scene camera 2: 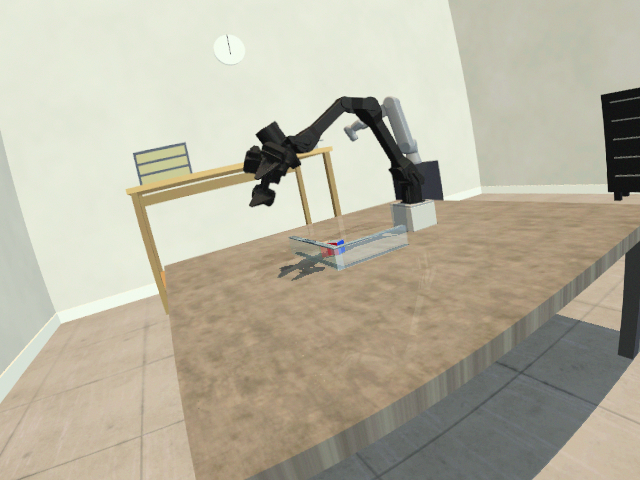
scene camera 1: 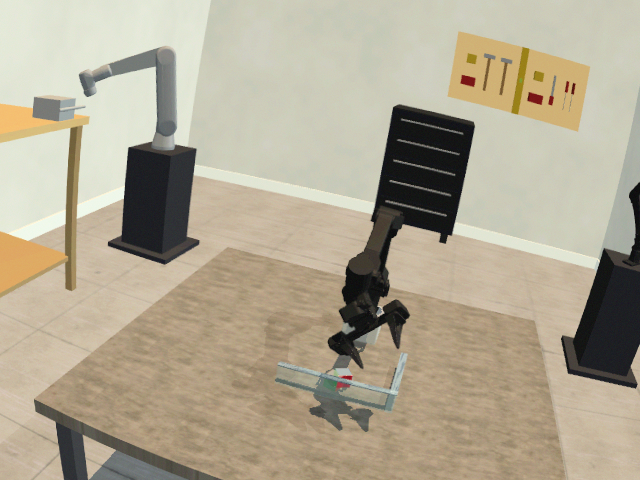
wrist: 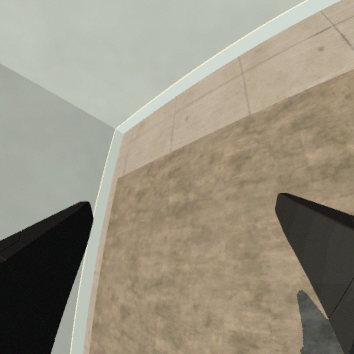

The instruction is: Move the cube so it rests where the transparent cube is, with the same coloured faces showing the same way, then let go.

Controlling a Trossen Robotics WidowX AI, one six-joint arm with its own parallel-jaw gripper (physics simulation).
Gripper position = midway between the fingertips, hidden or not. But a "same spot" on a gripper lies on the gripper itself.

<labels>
my gripper: scene camera 2; scene camera 1; wrist 185, 206
same spot on my gripper: (scene camera 1: 345, 347) = (scene camera 2: 253, 193)
same spot on L-shaped wall: (scene camera 1: 365, 395) = (scene camera 2: 321, 253)
</labels>
